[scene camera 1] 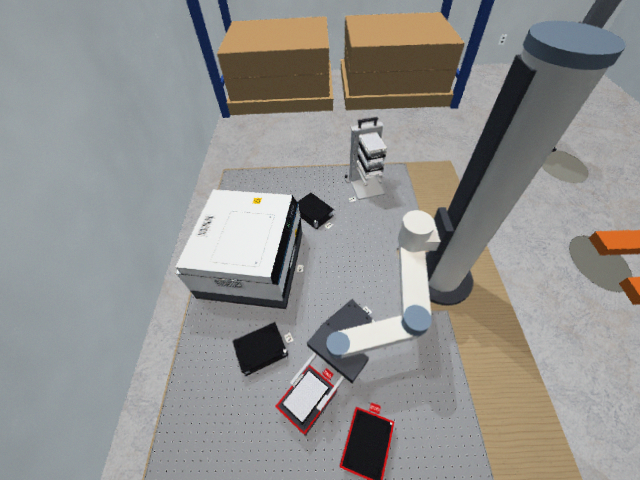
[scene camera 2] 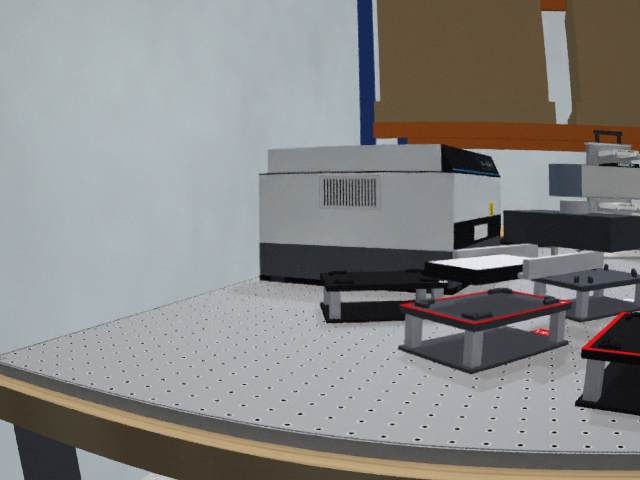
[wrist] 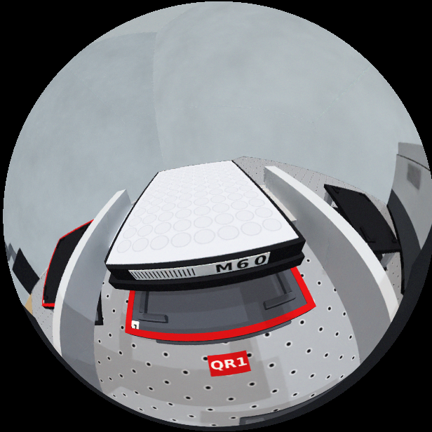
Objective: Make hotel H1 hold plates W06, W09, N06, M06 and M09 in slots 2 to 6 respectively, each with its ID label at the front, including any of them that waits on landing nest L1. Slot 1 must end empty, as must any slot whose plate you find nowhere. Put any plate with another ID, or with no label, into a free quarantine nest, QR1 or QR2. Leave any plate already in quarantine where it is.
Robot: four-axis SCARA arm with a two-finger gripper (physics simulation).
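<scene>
There is a white instrument here that I can see, along with a landing nest L1, a quarantine nest QR2, a red-rimmed quarantine nest QR1 and my gripper. Scene camera 1 shows my gripper. I find my gripper in the wrist view as well.
</scene>
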